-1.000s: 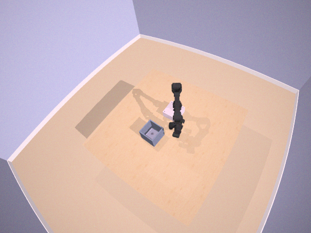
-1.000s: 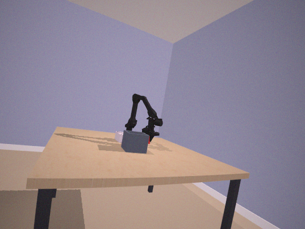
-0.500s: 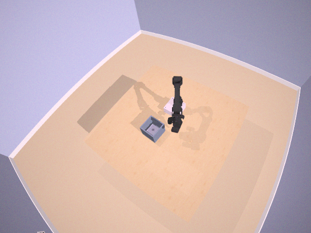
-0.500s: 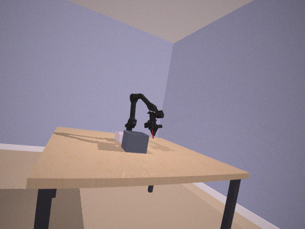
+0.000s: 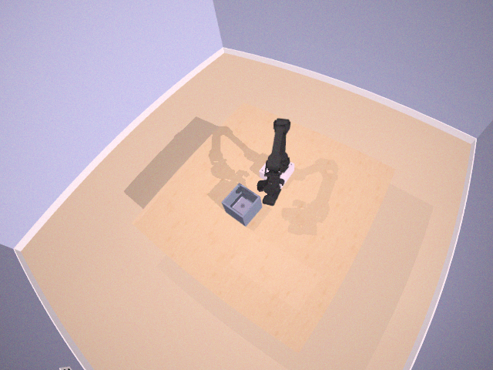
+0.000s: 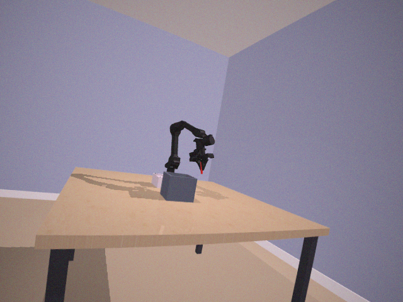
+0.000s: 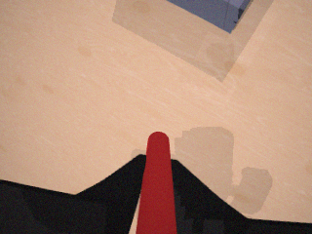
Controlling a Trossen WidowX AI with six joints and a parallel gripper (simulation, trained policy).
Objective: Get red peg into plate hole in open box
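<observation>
Now: the pale plate 80 mm ahead of my gripper tip, 170 mm to the right of it and 130 mm below it. The rest, counted from my gripper tip: red peg (10 mm to the right, 20 mm above).
</observation>
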